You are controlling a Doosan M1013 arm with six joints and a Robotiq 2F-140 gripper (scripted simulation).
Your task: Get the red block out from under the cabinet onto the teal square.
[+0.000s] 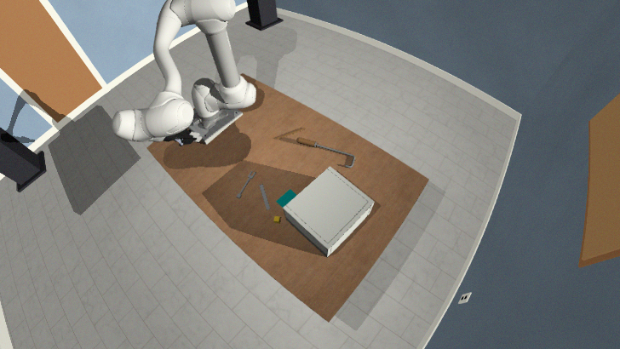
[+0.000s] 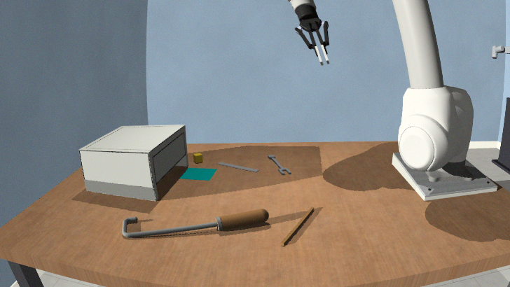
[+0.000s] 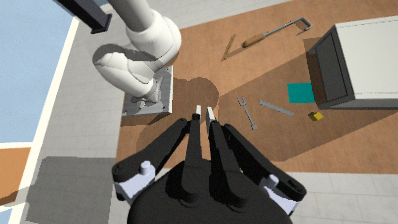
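The rod tool is 30 cm ahead of my hand, 51 cm to the left of it and 34 cm below it. Also, from my hand: yellow block (41 cm ahead, 8 cm to the left, 34 cm below); grey wrench (15 cm ahead, 9 cm to the left, 35 cm below); flat grey bar (27 cm ahead, 12 cm to the left, 35 cm below).
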